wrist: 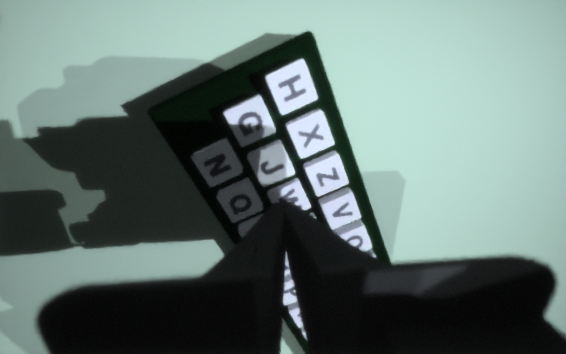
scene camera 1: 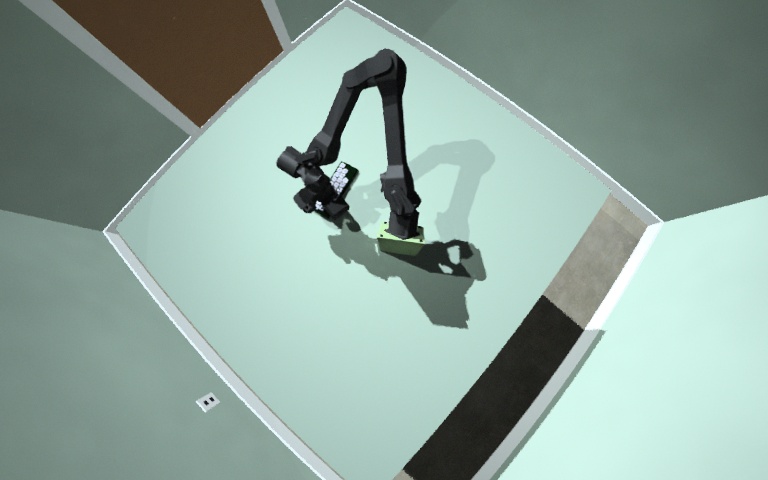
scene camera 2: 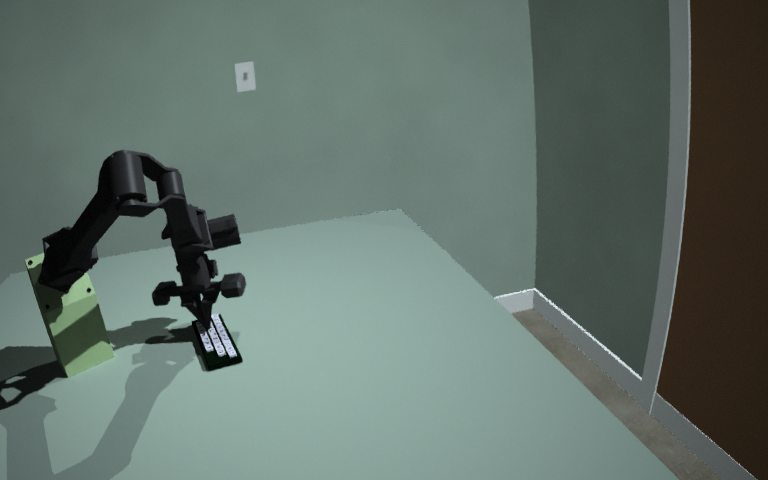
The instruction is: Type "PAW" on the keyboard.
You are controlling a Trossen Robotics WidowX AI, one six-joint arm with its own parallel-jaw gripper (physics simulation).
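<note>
The keyboard is a dark green board with white letter keys in three rows. My gripper is shut with nothing between its fingers, pointing down at the keyboard. In the wrist view its tips overlap the lower part of the W key, which is partly shaded. Whether they touch it, I cannot tell. The J key is just above W, and the Q key is to its left. The fingers hide many keys. I cannot make out the A key, and cannot clearly read P.
The arm's base stands on a light green block beside the keyboard. The pale table carries both. The arm's shadows fall across the table and part of the keyboard. Walls rise beyond the table.
</note>
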